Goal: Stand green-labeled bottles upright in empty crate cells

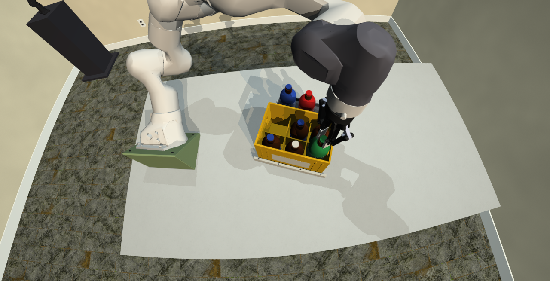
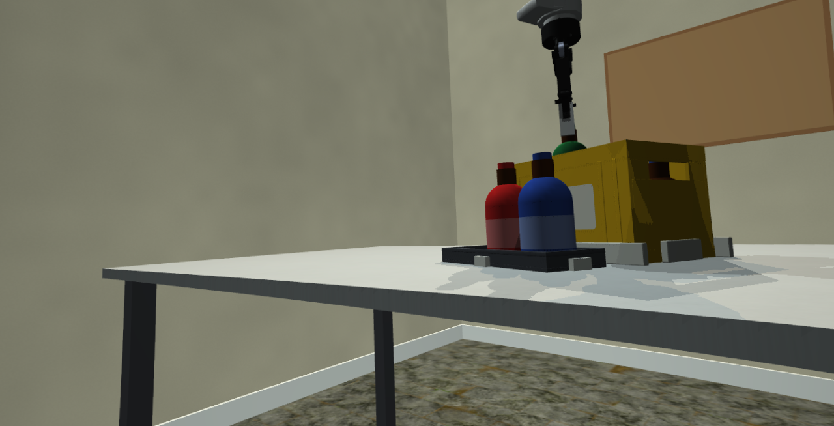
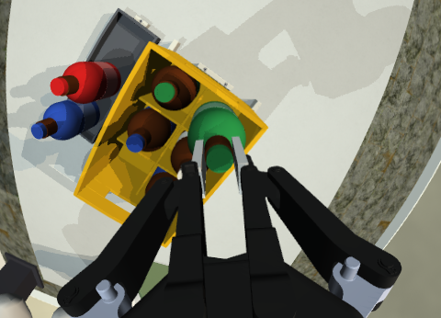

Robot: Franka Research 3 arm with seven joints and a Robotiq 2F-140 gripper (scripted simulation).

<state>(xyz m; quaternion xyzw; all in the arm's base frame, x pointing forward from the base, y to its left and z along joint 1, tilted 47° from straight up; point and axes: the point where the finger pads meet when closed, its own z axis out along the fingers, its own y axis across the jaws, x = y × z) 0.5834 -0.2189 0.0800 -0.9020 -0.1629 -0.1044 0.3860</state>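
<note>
Right now my hand is 9 cm above the green-labeled bottle. Round my hand: blue-labeled bottle 28 cm to the left, 18 cm below, 8 cm behind; red bottle 25 cm to the left, 18 cm below; dark tray 25 cm to the left, 25 cm below.
</note>
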